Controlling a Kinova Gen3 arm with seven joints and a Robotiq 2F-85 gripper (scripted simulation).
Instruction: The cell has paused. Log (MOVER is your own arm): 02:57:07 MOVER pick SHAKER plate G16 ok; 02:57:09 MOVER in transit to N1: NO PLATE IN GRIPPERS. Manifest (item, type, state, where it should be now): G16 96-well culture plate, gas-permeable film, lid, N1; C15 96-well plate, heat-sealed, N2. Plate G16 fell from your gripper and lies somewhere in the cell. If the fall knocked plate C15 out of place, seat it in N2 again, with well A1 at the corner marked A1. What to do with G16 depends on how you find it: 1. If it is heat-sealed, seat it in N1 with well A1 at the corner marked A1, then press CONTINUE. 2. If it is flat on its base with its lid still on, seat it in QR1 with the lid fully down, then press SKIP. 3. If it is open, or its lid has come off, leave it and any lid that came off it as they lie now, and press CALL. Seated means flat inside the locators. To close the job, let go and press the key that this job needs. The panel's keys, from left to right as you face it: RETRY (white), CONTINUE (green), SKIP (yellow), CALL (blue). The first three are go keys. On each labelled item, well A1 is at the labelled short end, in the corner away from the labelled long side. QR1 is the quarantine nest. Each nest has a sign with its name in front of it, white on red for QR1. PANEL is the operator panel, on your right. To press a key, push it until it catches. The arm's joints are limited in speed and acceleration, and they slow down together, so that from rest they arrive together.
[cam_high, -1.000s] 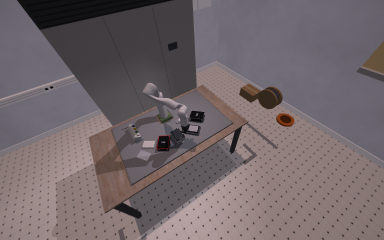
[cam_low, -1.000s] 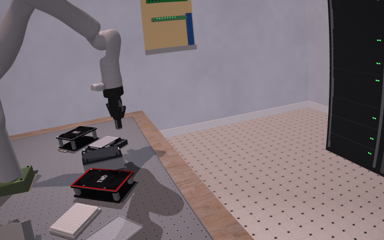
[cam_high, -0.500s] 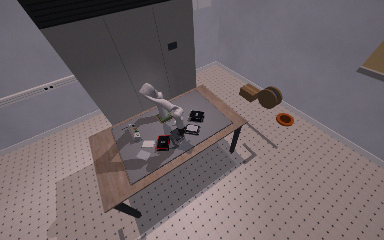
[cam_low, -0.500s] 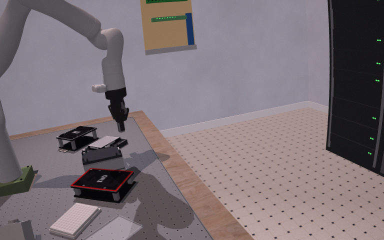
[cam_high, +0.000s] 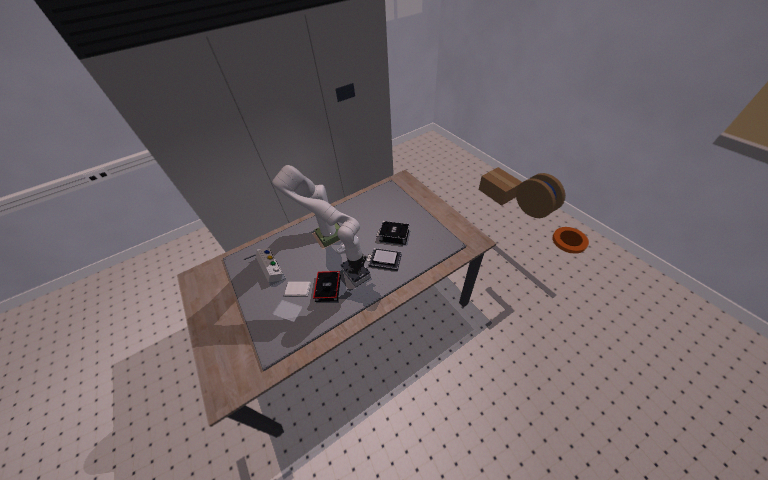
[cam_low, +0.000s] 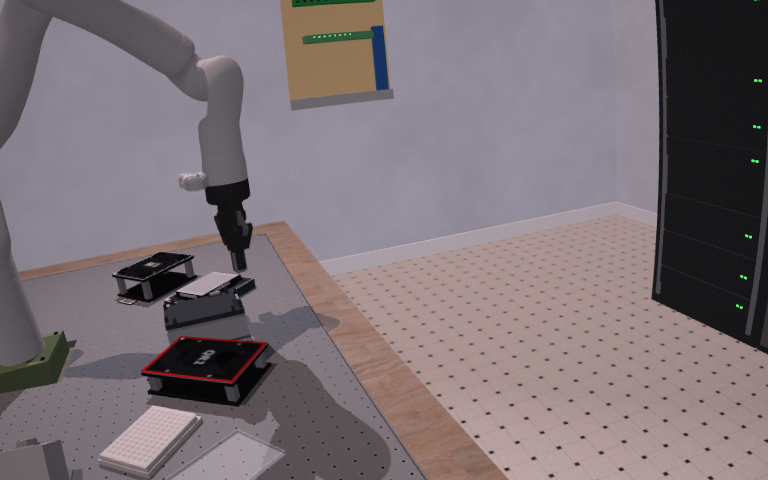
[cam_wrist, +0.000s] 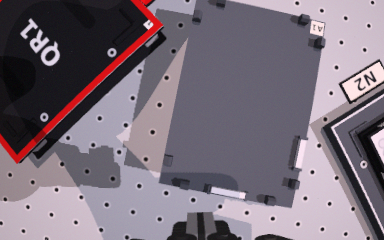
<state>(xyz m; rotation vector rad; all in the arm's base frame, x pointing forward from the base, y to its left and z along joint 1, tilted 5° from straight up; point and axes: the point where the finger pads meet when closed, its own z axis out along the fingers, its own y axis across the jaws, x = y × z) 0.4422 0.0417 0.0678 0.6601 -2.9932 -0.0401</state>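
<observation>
My gripper is now 320 mm to the left of the white 96-well plate, 130 mm past it and 120 mm above it. From my hand the other things lie so: A1 mark (180 mm behind, 160 mm to the left, 110 mm below); clear lid (400 mm to the right, 130 mm below, 30 mm behind).
</observation>
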